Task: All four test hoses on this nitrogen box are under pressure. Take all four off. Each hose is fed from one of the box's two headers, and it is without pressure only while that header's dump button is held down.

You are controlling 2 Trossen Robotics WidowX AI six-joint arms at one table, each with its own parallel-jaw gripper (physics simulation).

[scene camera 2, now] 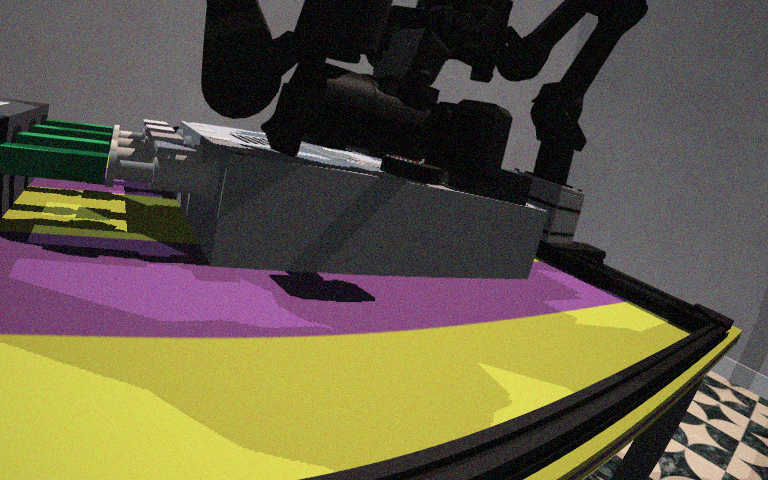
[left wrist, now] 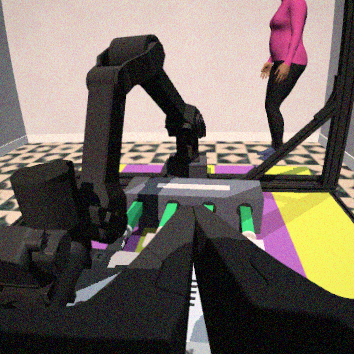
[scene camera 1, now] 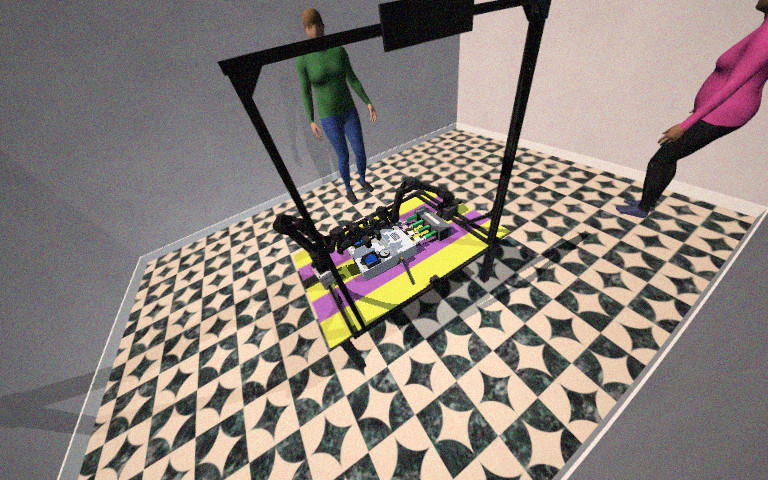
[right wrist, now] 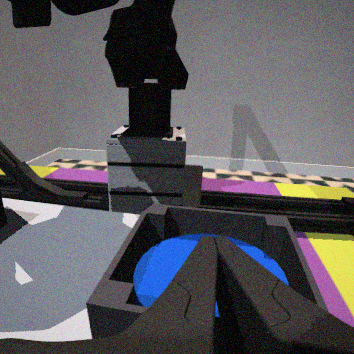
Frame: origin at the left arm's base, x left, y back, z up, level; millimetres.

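Seen in the pictures: left gripper, between the fingertips: point(scene camera 2: 391, 8) point(left wrist: 190, 216) point(scene camera 1: 371, 226); right gripper, between the fingertips: point(right wrist: 211, 246); left arm's base, origin of its link: point(scene camera 2: 549, 181) point(scene camera 1: 322, 268) point(right wrist: 149, 132); right arm's base, origin of its link: point(left wrist: 187, 157) point(scene camera 1: 447, 205).
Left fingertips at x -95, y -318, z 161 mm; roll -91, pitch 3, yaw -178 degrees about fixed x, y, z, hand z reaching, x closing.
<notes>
Pixels of each thing's middle, then the offset from my left fingertips to it. "spot": a spot on its surface instead.
- dark grey block, a spot on its surface: point(left wrist: 225, 200) spot: dx -77, dy -370, dz -200 mm
- blue dump button, middle of its body: point(scene camera 1: 371, 260) dx -36, dy +74, dz -188 mm
- blue button, middle of its body: point(right wrist: 208, 291) dx +152, dy +45, dz -188 mm
- black square guard, middle of its body: point(right wrist: 118, 319) dx +114, dy +17, dz -178 mm
- round gauge, a spot on its surface: point(scene camera 1: 385, 253) spot: dx -59, dy -10, dz -177 mm
The grey-white nitrogen box point(scene camera 1: 390, 263) point(scene camera 2: 368, 226) point(right wrist: 50, 260) lies on the striped table. Green hoses point(scene camera 1: 430, 233) point(scene camera 2: 62, 157) point(left wrist: 246, 218) with pale ends run from its end to a dark grey block point(scene camera 1: 447, 227) point(left wrist: 225, 200). One blue dump button point(scene camera 1: 370, 259) shows uncovered in scene camera 1. Another blue button point(right wrist: 165, 257) sits inside a black square guard point(right wrist: 112, 292) in the right wrist view. My right gripper point(right wrist: 211, 246) is shut and empty, its tips over that button; contact cannot be told. My left gripper point(left wrist: 190, 216) is shut and empty above the box, pointing toward the hoses.
My right arm point(left wrist: 102, 135) rises close to the left of the left gripper in the left wrist view. A round gauge point(scene camera 1: 385, 253) is on the box. A black frame point(scene camera 1: 512, 124) stands around the table. Two people point(scene camera 1: 334, 84) point(scene camera 1: 730, 84) stand on the tiled floor.
</notes>
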